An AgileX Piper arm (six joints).
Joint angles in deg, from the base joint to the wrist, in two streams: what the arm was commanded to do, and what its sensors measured. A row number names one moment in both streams.
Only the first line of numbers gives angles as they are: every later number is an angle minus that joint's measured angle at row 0.
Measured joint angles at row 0:
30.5 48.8 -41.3 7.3 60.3 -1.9
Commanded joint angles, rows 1 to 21:
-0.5 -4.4 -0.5 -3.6 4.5 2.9
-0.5 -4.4 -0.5 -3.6 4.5 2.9
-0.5 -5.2 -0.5 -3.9 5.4 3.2
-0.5 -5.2 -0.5 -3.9 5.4 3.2
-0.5 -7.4 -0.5 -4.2 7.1 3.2
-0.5 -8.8 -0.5 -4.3 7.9 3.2
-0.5 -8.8 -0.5 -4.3 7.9 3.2
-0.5 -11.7 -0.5 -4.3 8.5 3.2
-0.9 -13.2 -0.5 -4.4 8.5 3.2
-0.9 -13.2 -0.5 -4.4 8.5 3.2
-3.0 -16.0 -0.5 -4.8 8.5 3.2
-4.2 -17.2 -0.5 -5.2 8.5 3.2
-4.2 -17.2 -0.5 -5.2 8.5 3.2
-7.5 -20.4 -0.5 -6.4 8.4 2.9
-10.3 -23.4 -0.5 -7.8 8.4 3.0
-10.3 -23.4 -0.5 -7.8 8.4 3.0
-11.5 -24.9 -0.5 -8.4 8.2 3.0
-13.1 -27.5 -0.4 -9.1 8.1 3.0
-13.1 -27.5 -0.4 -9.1 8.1 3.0
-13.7 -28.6 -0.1 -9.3 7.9 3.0
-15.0 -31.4 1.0 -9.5 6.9 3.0
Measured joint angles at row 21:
-13.1 -28.2 -0.1 -8.8 7.9 2.9
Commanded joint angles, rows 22 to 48:
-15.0 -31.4 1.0 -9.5 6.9 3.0
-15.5 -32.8 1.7 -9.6 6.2 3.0
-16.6 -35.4 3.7 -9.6 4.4 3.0
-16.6 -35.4 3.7 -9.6 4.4 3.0
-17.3 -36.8 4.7 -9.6 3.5 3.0
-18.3 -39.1 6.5 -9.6 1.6 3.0
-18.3 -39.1 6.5 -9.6 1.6 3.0
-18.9 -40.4 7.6 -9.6 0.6 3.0
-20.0 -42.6 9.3 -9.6 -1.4 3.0
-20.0 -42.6 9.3 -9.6 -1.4 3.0
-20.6 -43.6 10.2 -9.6 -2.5 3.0
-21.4 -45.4 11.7 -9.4 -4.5 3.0
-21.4 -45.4 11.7 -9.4 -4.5 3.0
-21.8 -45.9 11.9 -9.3 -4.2 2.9
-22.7 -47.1 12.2 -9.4 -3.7 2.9
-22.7 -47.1 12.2 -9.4 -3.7 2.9
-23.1 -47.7 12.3 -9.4 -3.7 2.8
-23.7 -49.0 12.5 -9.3 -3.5 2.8
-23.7 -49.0 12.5 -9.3 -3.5 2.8
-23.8 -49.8 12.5 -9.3 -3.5 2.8
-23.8 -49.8 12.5 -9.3 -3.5 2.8
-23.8 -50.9 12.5 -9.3 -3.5 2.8
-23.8 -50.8 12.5 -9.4 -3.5 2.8
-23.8 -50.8 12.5 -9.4 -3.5 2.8
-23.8 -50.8 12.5 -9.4 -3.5 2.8
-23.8 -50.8 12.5 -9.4 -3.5 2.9
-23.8 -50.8 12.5 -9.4 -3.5 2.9
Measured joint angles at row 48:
-23.4 -49.0 12.4 -9.2 -3.1 2.9
